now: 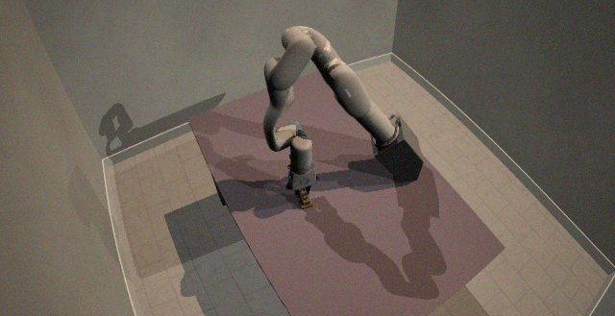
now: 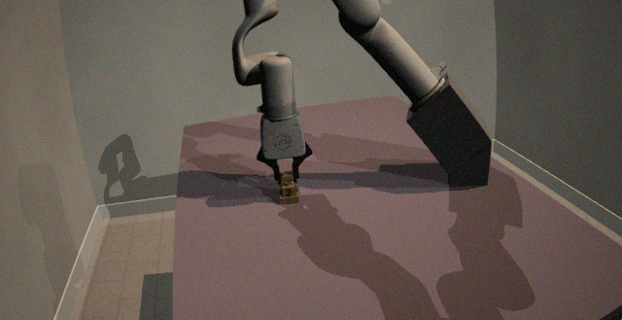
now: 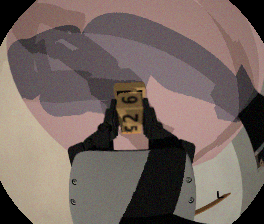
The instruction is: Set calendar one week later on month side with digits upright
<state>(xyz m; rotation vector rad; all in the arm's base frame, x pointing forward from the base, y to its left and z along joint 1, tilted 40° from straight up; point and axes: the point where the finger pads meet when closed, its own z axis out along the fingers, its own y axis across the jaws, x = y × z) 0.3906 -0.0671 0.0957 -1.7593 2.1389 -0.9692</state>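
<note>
The tray is 2 cm to the left of my hand and 4 cm below it. Also, from my hand: yellow digit cube 1 cm ahead, 3 cm to the left, 3 cm below.
</note>
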